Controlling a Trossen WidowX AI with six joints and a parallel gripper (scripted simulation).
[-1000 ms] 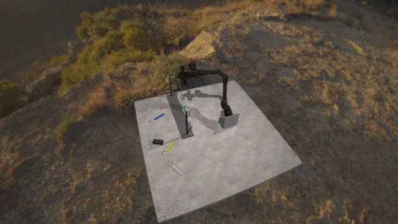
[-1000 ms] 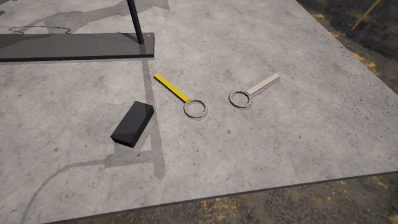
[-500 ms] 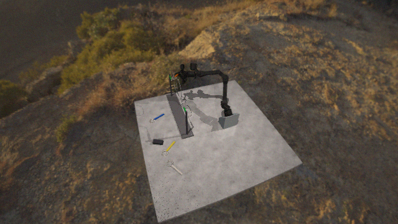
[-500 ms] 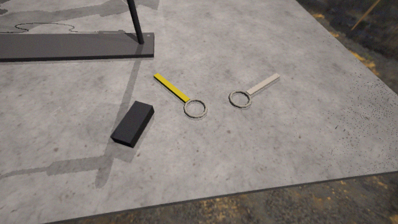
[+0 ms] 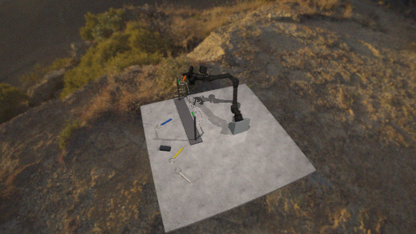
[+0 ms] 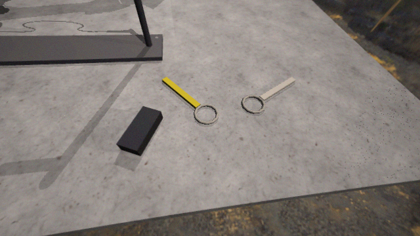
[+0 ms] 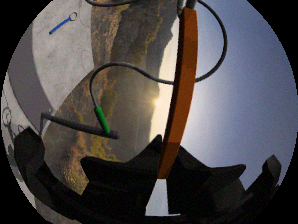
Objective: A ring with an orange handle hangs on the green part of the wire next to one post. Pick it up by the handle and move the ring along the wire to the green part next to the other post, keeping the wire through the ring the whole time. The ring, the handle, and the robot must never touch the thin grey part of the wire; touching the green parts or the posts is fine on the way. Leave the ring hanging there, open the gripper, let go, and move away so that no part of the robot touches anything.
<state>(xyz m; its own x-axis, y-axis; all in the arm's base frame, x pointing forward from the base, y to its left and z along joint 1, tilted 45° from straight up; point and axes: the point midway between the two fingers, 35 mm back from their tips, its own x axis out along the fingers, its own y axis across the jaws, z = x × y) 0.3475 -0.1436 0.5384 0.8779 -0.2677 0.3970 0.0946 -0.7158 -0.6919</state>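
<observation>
Now: gripper tip 90 mm to the right of the orange-handled ring and 10 mm short of it. Round my gripper tip: black block (510 mm to the left, 370 mm below, 310 mm ahead); blue-handled ring (380 mm below, 280 mm ahead, 210 mm to the left); yellow-handled ring (610 mm to the left, 380 mm below, 240 mm ahead).
</observation>
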